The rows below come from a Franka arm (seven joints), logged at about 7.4 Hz.
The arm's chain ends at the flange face. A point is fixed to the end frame.
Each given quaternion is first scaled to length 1.
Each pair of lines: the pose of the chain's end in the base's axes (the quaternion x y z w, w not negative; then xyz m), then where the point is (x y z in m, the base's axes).
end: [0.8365, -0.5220, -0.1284, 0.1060, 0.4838, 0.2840, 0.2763]
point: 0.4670 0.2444 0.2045
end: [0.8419, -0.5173, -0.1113, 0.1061, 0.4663, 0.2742, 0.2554]
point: 0.4522 0.2333 0.1838
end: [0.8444, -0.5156, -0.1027, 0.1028, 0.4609, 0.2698, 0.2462]
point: 0.4484 0.2286 0.1745
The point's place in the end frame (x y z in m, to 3 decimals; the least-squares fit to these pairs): 0.036 0.009 0.075
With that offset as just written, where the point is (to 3 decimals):
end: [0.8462, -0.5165, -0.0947, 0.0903, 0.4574, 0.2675, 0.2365]
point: 0.447 0.227 0.164
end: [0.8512, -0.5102, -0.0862, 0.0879, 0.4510, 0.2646, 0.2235]
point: 0.442 0.224 0.151
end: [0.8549, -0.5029, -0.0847, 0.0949, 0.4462, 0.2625, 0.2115]
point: 0.438 0.221 0.139
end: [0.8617, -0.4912, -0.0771, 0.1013, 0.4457, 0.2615, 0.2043]
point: 0.439 0.219 0.133
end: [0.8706, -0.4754, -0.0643, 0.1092, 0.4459, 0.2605, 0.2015]
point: 0.442 0.216 0.131
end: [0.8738, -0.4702, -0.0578, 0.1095, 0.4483, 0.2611, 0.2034]
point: 0.446 0.216 0.133
